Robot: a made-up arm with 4 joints.
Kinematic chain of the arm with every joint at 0, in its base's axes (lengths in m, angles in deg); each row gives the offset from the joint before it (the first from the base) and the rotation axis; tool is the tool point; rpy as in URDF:
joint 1: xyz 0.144 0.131 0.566 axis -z
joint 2: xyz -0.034 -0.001 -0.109 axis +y
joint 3: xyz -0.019 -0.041 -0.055 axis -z
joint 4: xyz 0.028 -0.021 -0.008 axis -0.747 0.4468 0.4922
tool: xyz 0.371 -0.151 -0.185 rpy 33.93 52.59 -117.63
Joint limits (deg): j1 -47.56..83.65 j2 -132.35..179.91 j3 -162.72..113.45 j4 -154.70..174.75
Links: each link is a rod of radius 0.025 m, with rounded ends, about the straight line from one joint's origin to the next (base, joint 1, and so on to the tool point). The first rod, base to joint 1, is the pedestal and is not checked.
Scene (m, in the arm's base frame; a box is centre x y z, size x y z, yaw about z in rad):
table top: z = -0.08
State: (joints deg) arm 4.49 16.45 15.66 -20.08
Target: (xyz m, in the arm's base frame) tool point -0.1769 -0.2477 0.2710
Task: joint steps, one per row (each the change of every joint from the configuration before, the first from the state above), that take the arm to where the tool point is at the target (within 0.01 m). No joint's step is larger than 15 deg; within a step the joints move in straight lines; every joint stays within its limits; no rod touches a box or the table.
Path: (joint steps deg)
1: -3.20 13.39 -1.85 0.05
2: -3.20 13.39 -1.84 0.04
3: -3.20 13.39 -1.85 0.05
4: -3.20 13.39 -1.85 0.04
5: -3.20 13.39 -1.84 0.05
6: -3.20 13.39 -1.85 0.04
7: -3.20 13.40 -1.84 0.05
8: -3.20 13.39 -1.85 0.04

